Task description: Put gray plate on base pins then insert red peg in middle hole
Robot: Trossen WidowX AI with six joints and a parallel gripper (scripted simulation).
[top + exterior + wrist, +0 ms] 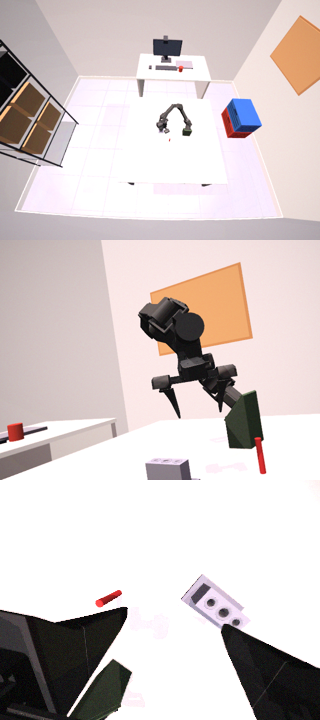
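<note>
Right now my gripper tip is 12 cm above the red peg, 9 cm to the right of it and 9 cm past it. The rest, counted from my gripper tip: gray plate: 11 cm below, 9 cm to the right, 3 cm ahead; then base: 15 cm below, 9 cm to the right, 3 cm ahead.
</note>
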